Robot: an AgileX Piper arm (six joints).
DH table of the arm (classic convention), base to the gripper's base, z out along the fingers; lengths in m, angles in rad. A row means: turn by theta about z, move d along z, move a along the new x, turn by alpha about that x. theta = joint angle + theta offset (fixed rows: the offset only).
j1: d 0.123  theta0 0  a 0  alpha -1.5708
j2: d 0  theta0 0.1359  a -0.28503  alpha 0
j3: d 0  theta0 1.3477  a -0.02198  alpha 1.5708
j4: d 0.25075  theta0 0  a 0  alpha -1.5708
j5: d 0  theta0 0  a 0  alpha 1.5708
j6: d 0.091  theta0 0  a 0  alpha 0
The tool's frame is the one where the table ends.
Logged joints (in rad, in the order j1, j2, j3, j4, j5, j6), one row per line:
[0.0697 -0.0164 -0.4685 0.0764 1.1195 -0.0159]
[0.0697 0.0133 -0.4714 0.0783 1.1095 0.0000]
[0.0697 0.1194 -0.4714 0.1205 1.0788 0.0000]
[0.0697 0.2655 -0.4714 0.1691 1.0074 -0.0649]
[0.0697 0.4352 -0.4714 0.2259 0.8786 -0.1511]
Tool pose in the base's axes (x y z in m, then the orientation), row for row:
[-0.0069 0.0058 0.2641 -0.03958 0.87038 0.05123 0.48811]
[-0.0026 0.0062 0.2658 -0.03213 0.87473 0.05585 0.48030]
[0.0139 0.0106 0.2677 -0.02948 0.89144 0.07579 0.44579]
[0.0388 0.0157 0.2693 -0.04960 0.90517 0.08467 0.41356]
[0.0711 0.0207 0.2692 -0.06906 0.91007 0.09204 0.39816]
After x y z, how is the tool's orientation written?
As a quaternion, x y z w.
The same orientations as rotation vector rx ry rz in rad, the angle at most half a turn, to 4 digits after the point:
[-0.0962 2.1159 0.1245]
[-0.0784 2.1338 0.1362]
[-0.0730 2.2083 0.1878]
[-0.1247 2.2755 0.2129]
[-0.1749 2.3042 0.2330]

